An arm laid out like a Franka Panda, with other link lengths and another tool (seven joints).
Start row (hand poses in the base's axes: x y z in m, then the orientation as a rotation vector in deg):
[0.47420, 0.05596, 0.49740, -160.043, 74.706, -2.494]
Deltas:
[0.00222, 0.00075, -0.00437, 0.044, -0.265, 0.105]
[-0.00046, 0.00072, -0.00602, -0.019, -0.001, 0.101]
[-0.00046, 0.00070, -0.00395, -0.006, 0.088, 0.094]
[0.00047, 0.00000, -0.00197, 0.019, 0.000, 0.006]
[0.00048, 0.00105, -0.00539, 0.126, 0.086, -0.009]
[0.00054, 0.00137, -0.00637, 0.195, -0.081, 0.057]
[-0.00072, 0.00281, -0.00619, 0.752, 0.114, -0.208]
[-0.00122, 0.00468, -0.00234, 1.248, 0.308, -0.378]
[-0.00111, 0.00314, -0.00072, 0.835, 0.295, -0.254]
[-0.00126, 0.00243, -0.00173, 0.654, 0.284, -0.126]
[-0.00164, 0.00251, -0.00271, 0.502, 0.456, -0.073]
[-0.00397, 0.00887, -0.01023, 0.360, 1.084, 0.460]
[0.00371, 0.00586, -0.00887, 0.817, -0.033, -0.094]
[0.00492, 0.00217, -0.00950, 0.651, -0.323, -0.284]
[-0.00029, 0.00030, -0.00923, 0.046, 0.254, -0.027]
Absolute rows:
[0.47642, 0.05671, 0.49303, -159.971, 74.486, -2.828]
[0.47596, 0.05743, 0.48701, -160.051, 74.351, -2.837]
[0.47550, 0.05813, 0.48306, -160.150, 74.240, -2.714]
[0.47597, 0.05813, 0.48109, -160.138, 74.225, -2.701]
[0.47645, 0.05918, 0.47570, -160.061, 74.213, -2.499]
[0.47699, 0.06055, 0.46933, -159.904, 74.049, -2.480]
[0.47627, 0.06336, 0.46314, -159.189, 74.108, -1.839]
[0.47505, 0.06804, 0.46080, -158.022, 74.270, -0.623]
[0.47394, 0.07118, 0.46008, -157.268, 74.395, 0.306]
[0.47268, 0.07361, 0.45835, -156.741, 74.403, 1.108]
[0.47104, 0.07612, 0.45564, -156.430, 74.435, 2.049]
[0.46707, 0.08499, 0.44541, -156.789, 73.950, 3.806]
[0.47078, 0.09085, 0.43654, -156.035, 73.754, 4.263]
[0.47570, 0.09302, 0.42704, -155.203, 73.801, 4.198]
[0.47541, 0.09332, 0.41781, -155.225, 73.888, 4.570]

